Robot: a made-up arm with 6 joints.
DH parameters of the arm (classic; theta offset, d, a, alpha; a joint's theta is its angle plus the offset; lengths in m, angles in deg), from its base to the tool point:
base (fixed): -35.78 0 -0.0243 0
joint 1: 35.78 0.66 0.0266 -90
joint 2: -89.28 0 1.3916 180
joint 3: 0.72 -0.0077 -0.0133 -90
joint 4: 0 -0.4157 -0.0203 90
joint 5: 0 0.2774 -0.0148 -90
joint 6: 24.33 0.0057 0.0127 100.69
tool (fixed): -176.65 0.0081 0 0
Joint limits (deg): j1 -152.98..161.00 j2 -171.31..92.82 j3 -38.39..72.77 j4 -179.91..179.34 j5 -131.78..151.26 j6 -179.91..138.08
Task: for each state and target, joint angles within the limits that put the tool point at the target. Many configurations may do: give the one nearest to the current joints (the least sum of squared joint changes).
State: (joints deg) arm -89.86 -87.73 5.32 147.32 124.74 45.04
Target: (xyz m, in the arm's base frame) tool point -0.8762 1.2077 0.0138
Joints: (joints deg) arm -45.82 -129.23 1.09 145.94 124.67 45.28
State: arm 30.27 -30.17 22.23 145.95 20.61 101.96
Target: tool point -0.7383 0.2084 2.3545
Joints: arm -3.82 -27.54 51.39 129.50 26.46 106.22
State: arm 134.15 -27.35 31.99 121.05 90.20 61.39
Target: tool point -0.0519 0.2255 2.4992
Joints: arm 106.63 -1.35 33.84 87.23 89.62 61.62
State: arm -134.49 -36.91 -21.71 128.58 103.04 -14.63
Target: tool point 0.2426 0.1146 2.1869
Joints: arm -129.65 -28.58 -20.34 122.16 103.02 -14.54
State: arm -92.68 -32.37 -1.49 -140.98 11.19 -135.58
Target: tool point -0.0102 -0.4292 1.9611
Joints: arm -121.15 -4.94 8.70 -132.96 12.04 -135.91
